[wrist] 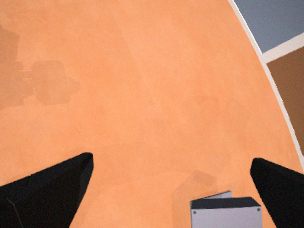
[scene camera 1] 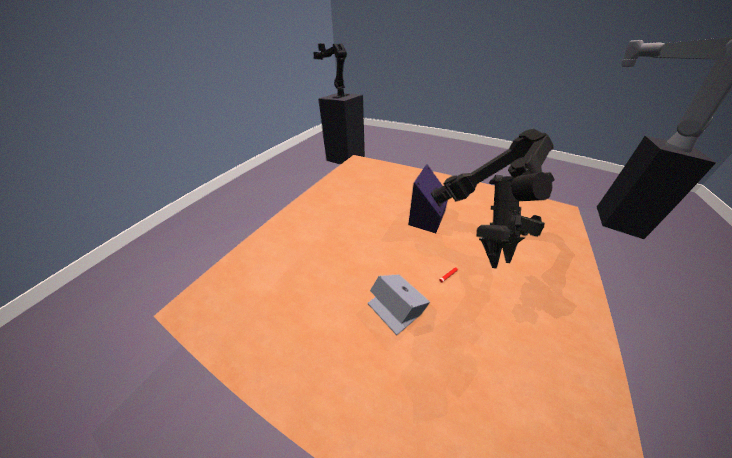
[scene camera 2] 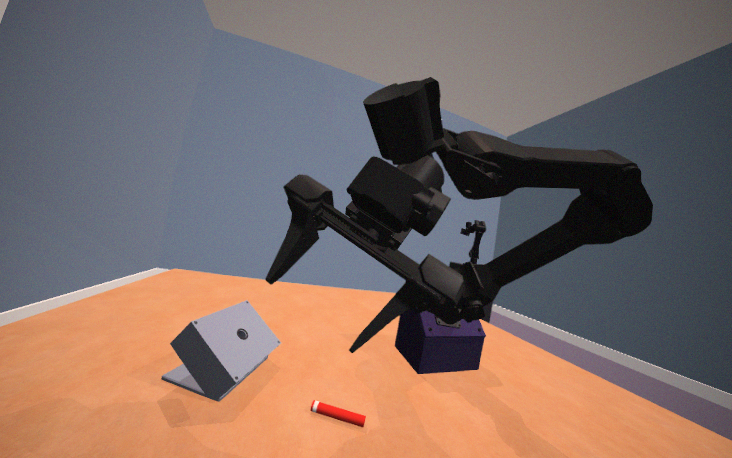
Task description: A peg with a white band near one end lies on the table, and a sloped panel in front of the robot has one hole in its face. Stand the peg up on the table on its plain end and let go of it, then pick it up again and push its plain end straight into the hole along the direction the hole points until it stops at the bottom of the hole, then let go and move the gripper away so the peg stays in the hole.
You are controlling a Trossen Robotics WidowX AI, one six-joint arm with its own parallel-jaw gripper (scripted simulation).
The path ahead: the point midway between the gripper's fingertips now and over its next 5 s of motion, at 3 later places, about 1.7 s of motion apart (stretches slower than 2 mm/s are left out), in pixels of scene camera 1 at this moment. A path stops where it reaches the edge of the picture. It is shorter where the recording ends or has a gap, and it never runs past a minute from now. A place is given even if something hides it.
My gripper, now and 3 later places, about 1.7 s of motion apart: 501, 265; 449, 265; 443, 277; 444, 276
